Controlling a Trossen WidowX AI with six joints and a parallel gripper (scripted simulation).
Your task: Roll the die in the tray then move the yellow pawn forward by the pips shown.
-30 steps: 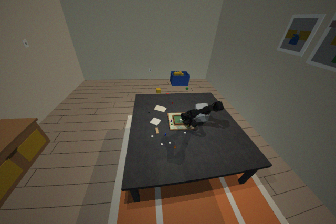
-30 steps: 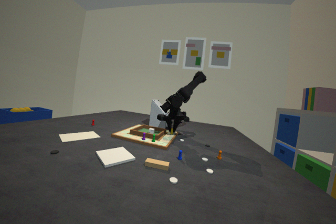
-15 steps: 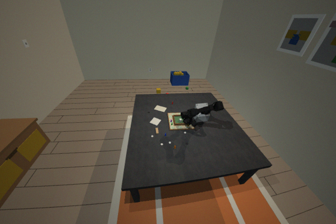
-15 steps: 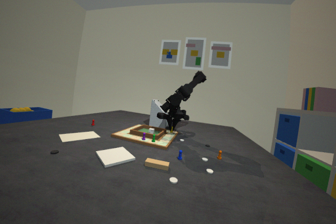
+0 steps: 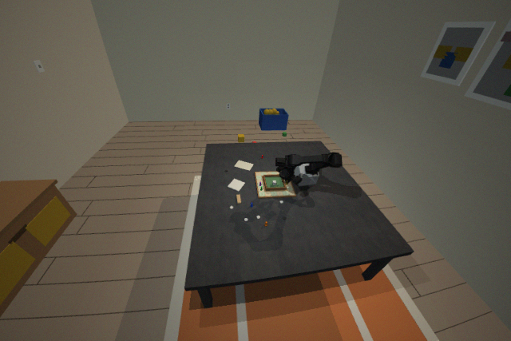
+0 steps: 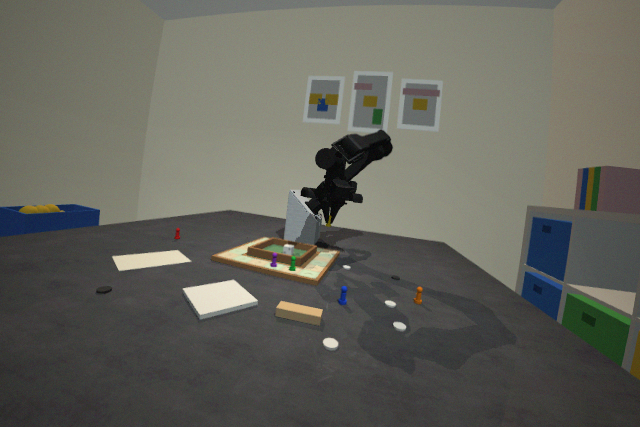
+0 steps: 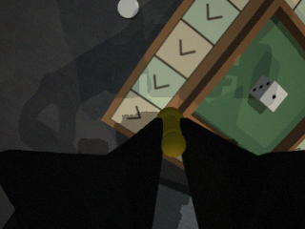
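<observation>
Now: the white die 10 cm to the right of my gripper tip, 9 cm below it and 5 cm ahead of it. Also, from my gripper tip: yellow pawn: 1 cm above; then green pawn: 17 cm ahead, 9 cm below, 5 cm to the right; then green felt tray: 11 cm to the right, 11 cm below, 5 cm ahead.
</observation>
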